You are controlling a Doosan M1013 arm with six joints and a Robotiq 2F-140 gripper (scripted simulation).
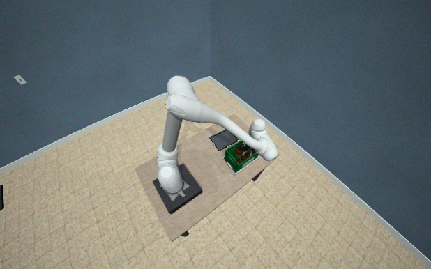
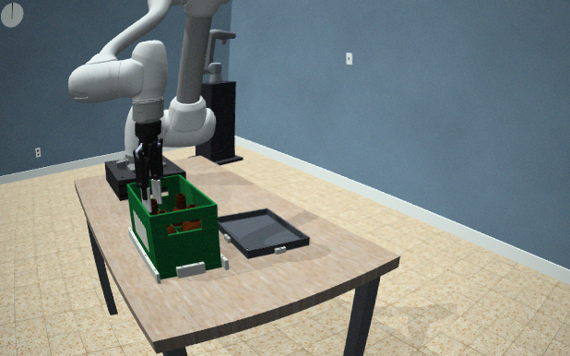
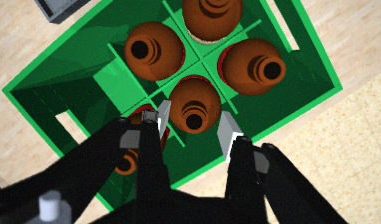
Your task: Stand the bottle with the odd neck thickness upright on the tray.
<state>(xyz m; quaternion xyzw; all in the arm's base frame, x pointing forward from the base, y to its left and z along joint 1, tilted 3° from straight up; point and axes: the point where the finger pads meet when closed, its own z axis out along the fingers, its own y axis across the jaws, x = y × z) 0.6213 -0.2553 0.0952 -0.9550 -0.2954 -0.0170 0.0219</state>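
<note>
Now: hand 90 mm above the green crate, 40 mm to the right of it and 10 mm short of it. Round my hand: dark tray 320 mm to the left, 160 mm below, 60 mm ahead; brown bottle 100 mm ahead, 90 mm below, 70 mm to the left.
</note>
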